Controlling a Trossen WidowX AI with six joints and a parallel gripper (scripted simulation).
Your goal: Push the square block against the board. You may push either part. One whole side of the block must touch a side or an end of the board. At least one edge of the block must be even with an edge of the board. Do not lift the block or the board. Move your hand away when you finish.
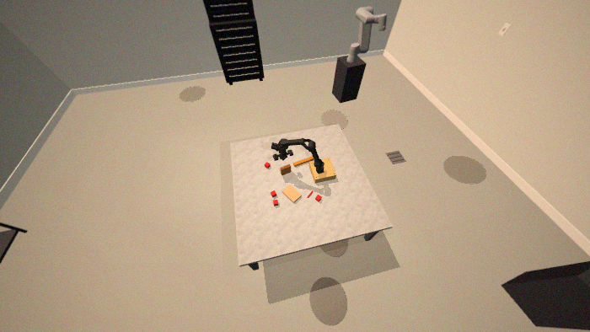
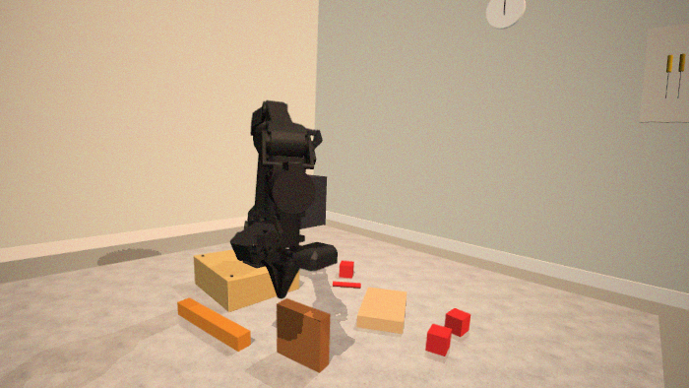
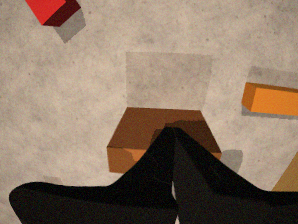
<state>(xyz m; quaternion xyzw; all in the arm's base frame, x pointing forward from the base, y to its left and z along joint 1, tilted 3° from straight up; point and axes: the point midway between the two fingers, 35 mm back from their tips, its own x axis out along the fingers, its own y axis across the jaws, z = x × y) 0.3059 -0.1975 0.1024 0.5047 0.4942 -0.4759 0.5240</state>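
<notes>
My gripper tip is 90 mm above the brown square block and 50 mm to the right of it. Also, from my gripper tip: thin red stick (370 mm to the left, 140 mm below, 140 mm behind); long orange board (220 mm behind, 130 mm below, 10 mm to the right); tan block (310 mm to the left, 130 mm below, 20 mm ahead).
</notes>
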